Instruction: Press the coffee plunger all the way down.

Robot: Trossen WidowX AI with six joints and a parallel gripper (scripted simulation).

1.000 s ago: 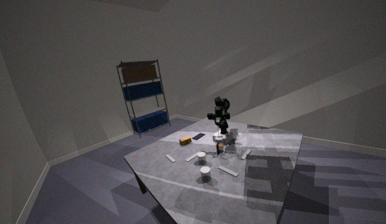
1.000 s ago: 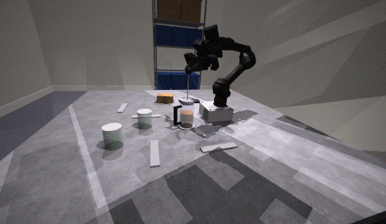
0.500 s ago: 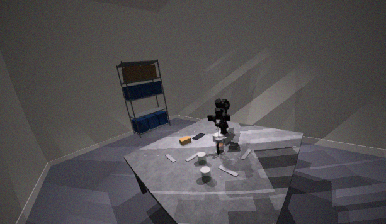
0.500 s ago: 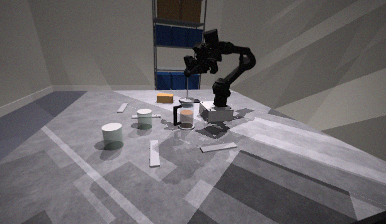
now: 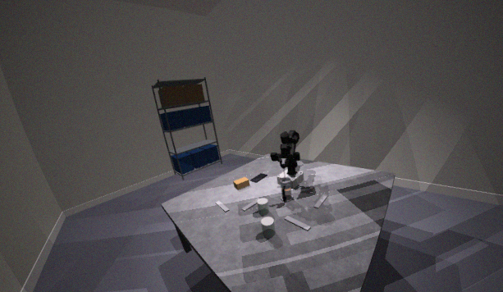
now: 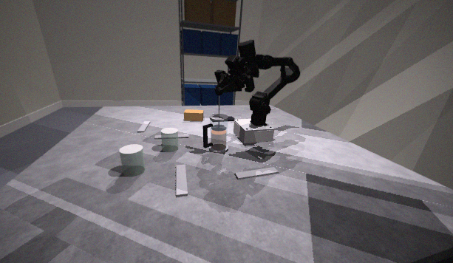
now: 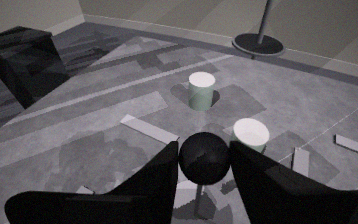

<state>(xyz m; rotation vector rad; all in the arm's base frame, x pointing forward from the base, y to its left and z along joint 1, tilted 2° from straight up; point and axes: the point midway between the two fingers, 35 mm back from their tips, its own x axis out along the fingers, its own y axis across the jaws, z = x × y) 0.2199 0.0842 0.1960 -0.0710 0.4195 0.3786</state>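
Now: the coffee press 12 cm below my gripper tip. From my gripper tip the other things lie so: orange block (42 cm to the right, 22 cm below, 1 cm ahead).
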